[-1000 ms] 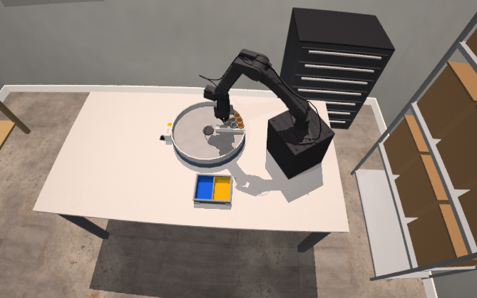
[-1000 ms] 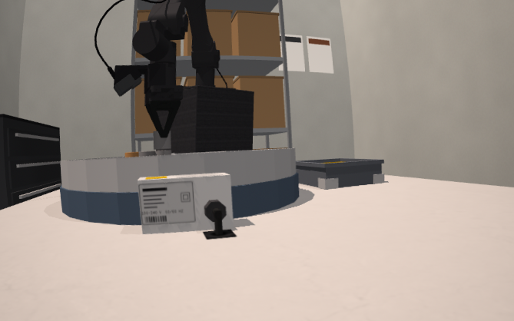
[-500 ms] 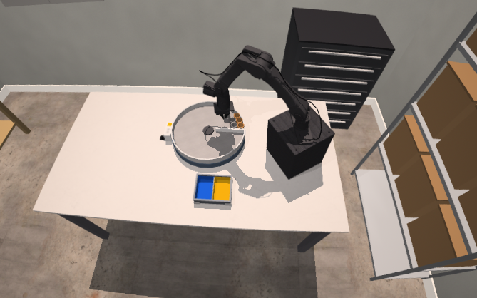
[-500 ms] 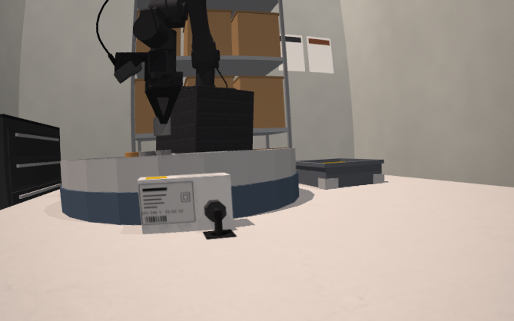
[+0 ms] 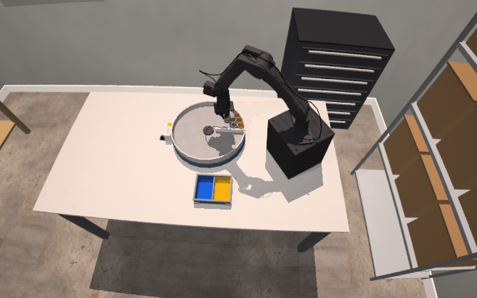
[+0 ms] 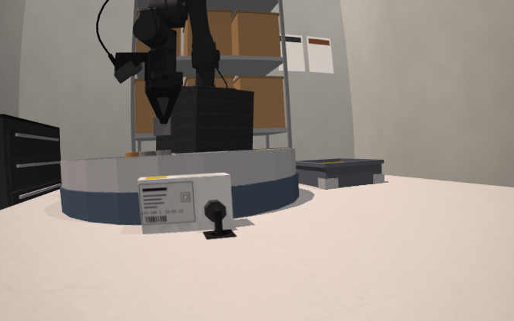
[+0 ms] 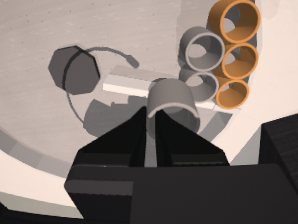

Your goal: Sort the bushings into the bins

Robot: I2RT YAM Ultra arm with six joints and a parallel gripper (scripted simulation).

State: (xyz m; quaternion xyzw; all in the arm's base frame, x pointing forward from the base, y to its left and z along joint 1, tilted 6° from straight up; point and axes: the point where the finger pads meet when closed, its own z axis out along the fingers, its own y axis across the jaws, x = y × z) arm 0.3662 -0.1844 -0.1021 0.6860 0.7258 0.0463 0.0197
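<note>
My hand is 13 cm short of the blue bin, 35 cm to the right of it and 14 cm above it. The rest, counted from my hand: yellow bin: 4 cm ahead, 37 cm to the left, 14 cm below; round grey turntable: 9 cm ahead, 1 cm to the left, 10 cm below.
</note>
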